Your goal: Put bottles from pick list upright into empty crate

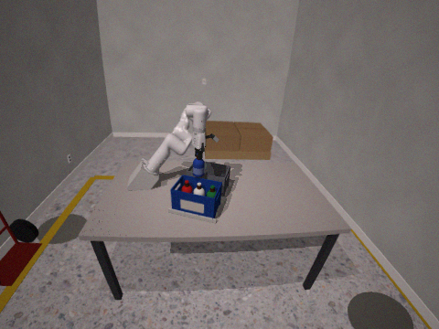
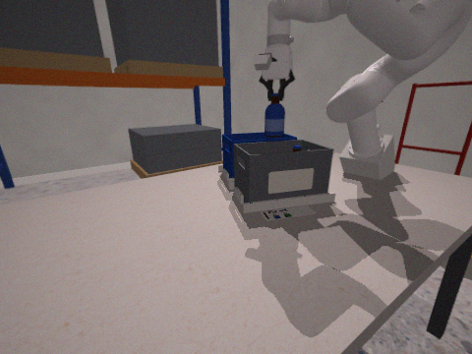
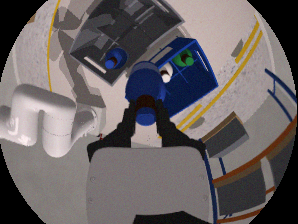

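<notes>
The grey crate lies 9 cm ahead of my hand, 11 cm to the left of it and 25 cm below it. Round my hand: blue crate (2 cm behind, 11 cm to the right, 25 cm below); red-capped bottle (8 cm behind, 3 cm to the right, 25 cm below); white-capped bottle (6 cm to the right, 25 cm below).
</notes>
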